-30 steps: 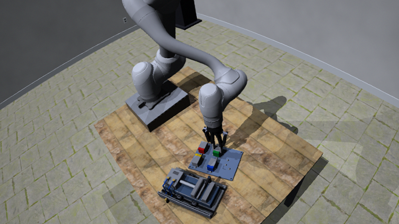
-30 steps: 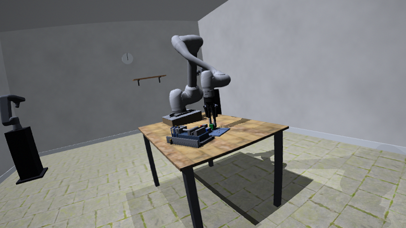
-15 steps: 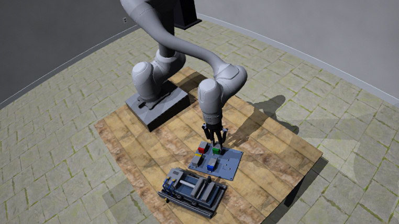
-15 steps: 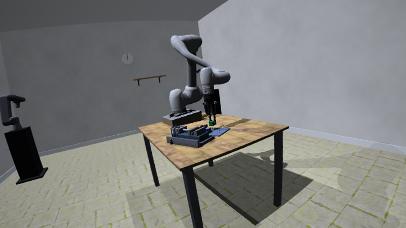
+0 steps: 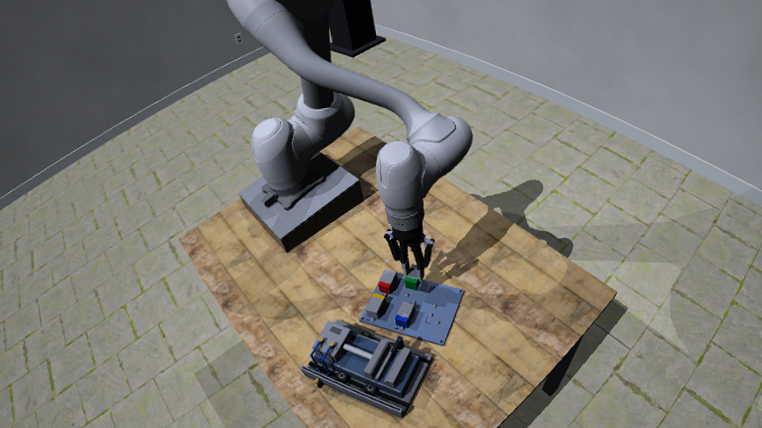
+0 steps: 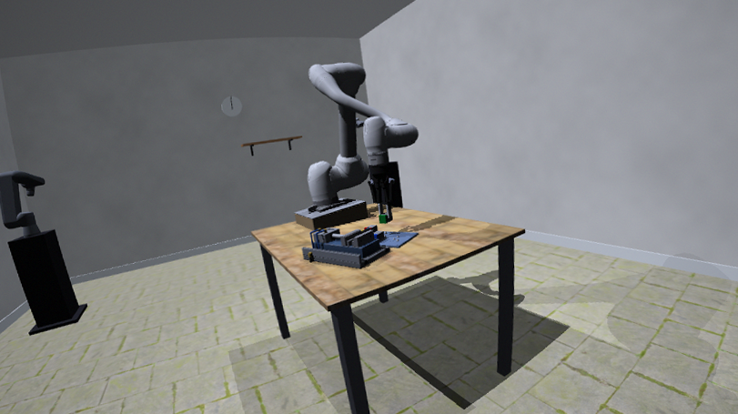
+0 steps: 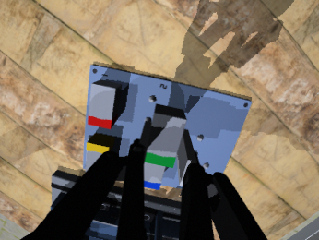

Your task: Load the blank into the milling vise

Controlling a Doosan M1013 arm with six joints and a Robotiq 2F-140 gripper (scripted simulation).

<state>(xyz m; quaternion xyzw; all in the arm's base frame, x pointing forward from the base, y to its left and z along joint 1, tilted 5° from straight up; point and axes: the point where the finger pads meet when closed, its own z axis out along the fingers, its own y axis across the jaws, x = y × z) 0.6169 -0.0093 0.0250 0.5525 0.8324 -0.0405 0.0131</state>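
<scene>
Now: the work stop rod 19 cm to the right of my hand, 12 cm ahead of it and 3 cm below it. The rest, counted from my hand: yellow-ended blank (12 cm to the right, 10 cm below, 5 cm behind); blue-ended blank (10 cm below, 8 cm to the right, 4 cm ahead); red-ended blank (10 cm below, 8 cm behind, 3 cm to the right).
</scene>
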